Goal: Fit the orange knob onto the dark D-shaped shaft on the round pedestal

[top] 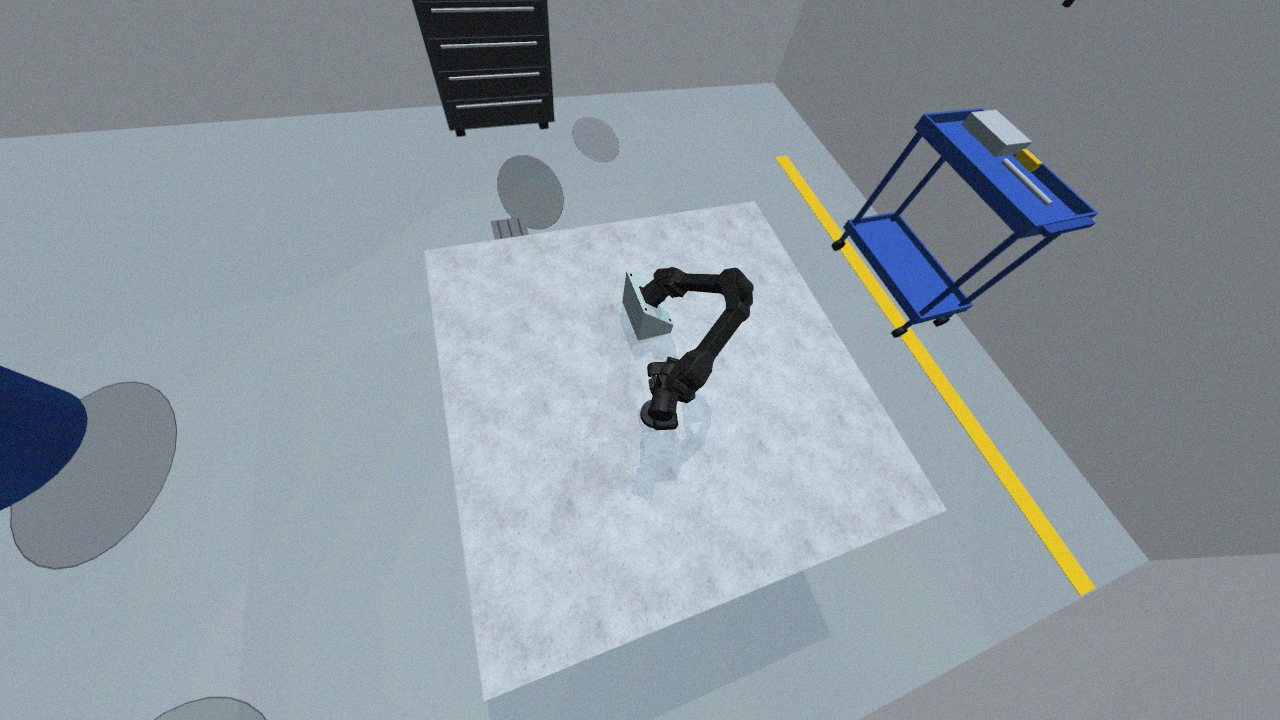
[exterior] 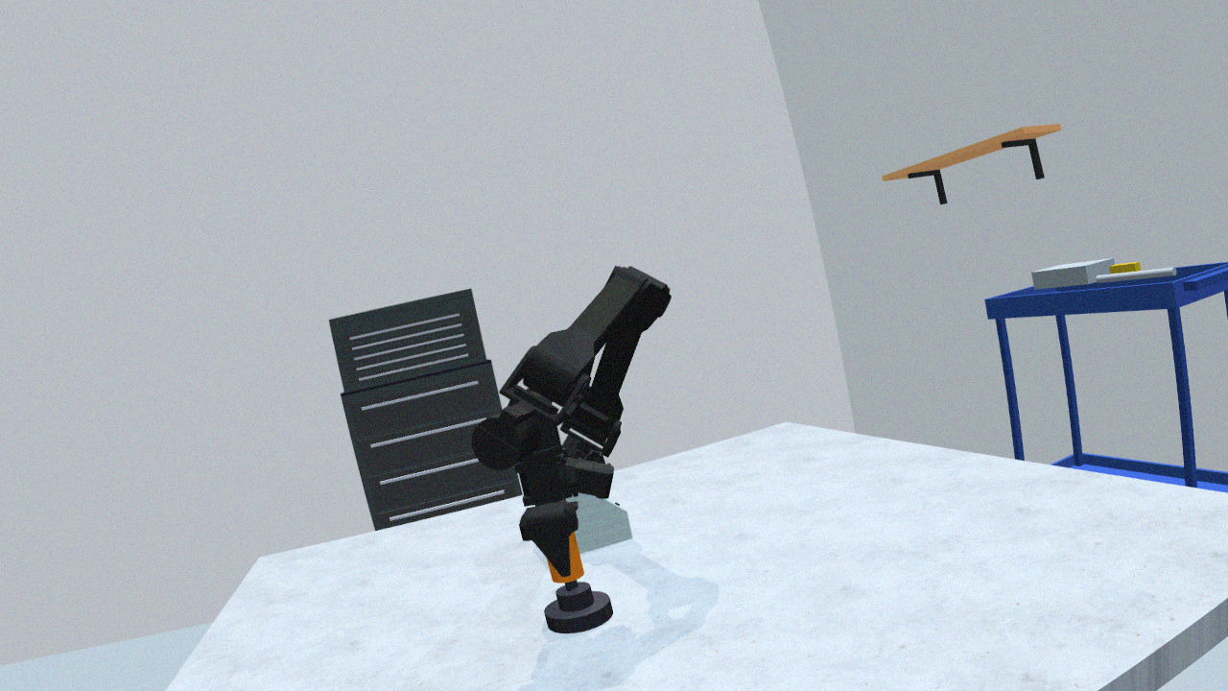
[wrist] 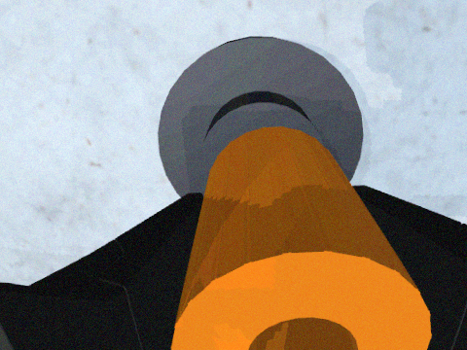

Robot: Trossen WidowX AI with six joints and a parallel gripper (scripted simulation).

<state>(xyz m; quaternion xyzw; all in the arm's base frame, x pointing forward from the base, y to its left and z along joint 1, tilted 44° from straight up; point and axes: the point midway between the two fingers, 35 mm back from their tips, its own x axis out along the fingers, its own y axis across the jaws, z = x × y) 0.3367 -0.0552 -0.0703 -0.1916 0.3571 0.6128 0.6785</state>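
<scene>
The orange knob lies 20 mm above my gripper tip. Round my gripper tip: dark round pedestal: 40 mm below.
</scene>
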